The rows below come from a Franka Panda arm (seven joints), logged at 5 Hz.
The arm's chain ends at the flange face. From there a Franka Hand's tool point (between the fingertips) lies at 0.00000 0.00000 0.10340 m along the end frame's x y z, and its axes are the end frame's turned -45 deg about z.
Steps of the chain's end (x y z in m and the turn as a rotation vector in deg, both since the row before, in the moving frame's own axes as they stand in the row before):
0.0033, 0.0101, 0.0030, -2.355, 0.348, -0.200
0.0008, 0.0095, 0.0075, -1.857, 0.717, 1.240
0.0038, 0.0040, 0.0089, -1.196, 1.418, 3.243
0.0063, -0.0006, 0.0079, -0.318, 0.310, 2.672
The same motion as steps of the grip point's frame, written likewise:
-0.0074, 0.0129, 0.0029, -1.911, -1.419, -0.200
-0.0076, 0.0106, 0.0074, -1.820, -0.806, 1.240
0.0000, 0.0089, 0.0088, -1.848, 0.157, 3.243
0.0049, 0.0048, 0.0079, -0.444, -0.006, 2.672

